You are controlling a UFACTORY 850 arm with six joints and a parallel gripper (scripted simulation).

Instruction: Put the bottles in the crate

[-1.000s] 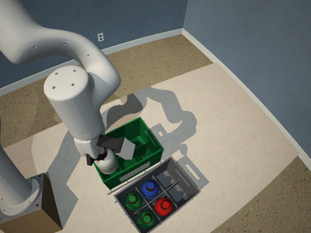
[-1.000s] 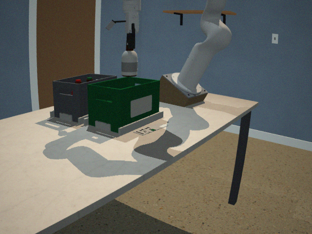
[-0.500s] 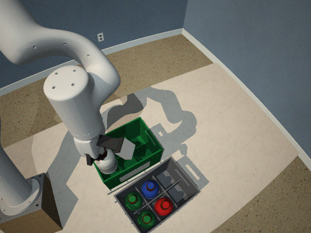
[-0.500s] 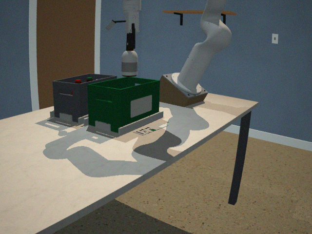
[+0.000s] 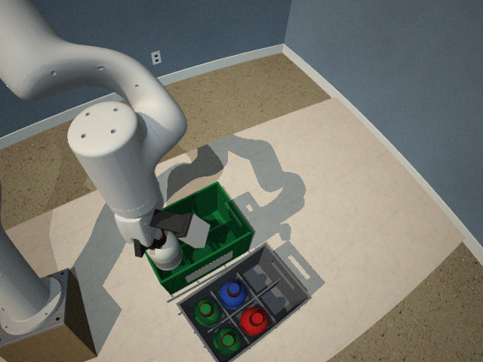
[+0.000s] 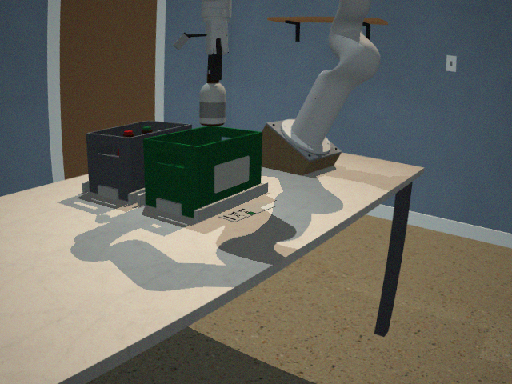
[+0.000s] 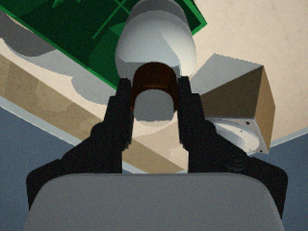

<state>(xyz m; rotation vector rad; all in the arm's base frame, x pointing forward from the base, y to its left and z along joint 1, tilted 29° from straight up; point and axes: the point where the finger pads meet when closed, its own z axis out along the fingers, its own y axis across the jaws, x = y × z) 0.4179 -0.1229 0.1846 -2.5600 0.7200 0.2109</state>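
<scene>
The whitish bottle is 70 mm below my hand. The rest, counted from my hand: green crate 80 mm ahead, 50 mm to the left, 250 mm below; blue bottle 130 mm ahead, 130 mm to the right, 250 mm below; green bottle 40 mm ahead, 150 mm to the right, 250 mm below.
</scene>
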